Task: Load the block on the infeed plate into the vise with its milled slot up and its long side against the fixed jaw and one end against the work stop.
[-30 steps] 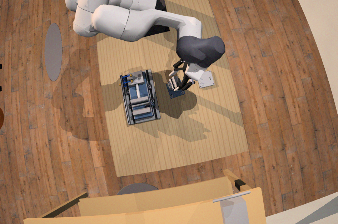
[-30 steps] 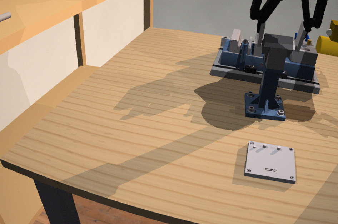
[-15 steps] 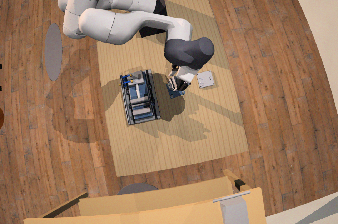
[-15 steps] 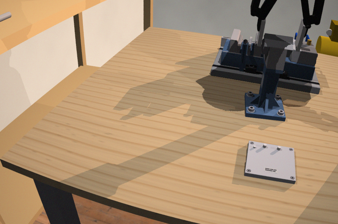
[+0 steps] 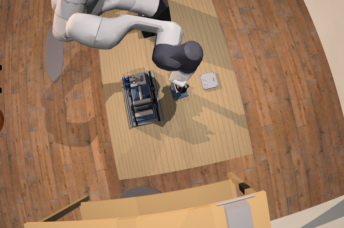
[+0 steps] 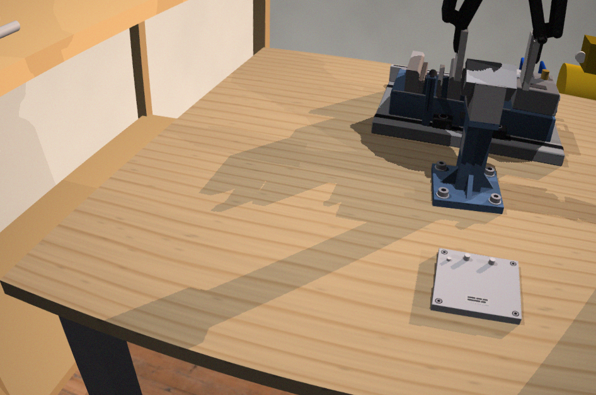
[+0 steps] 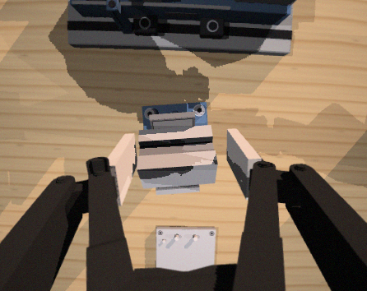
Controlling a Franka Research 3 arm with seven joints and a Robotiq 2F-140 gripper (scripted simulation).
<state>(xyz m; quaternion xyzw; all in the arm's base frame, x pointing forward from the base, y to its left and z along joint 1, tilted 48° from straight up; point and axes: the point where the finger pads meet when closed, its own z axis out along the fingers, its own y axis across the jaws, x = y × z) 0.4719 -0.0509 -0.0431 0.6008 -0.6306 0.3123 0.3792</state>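
The part is 2 cm below my hand. From my hand the other things lie so: work stop: 17 cm to the right, 9 cm below, 6 cm ahead; v-block post: 12 cm below, 1 cm ahead; work stop post: 15 cm to the right, 12 cm below, 6 cm ahead.
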